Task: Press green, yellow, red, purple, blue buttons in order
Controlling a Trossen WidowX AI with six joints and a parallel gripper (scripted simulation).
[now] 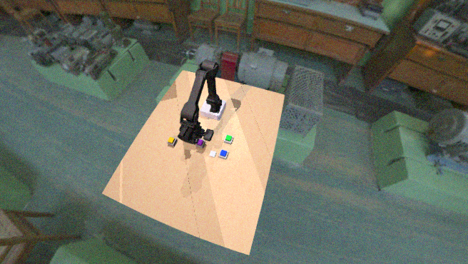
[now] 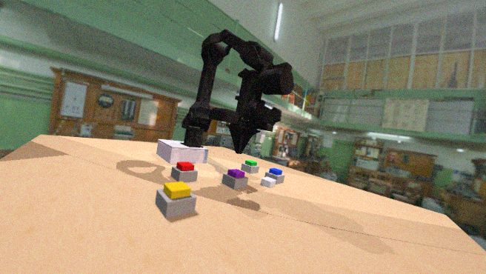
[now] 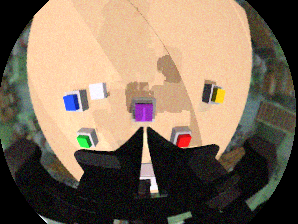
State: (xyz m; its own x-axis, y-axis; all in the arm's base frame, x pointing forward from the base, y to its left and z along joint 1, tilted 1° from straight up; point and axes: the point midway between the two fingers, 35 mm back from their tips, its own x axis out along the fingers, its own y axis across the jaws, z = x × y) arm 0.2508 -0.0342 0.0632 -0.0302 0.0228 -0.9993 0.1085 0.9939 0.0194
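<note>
The purple button lies 50 mm below my gripper tip. From my gripper tip the other things lie so: blue button 40 mm ahead, 160 mm to the left, 50 mm below; red button 80 mm behind, 100 mm to the right, 50 mm below; white block 60 mm ahead, 90 mm to the left, 70 mm below.
</note>
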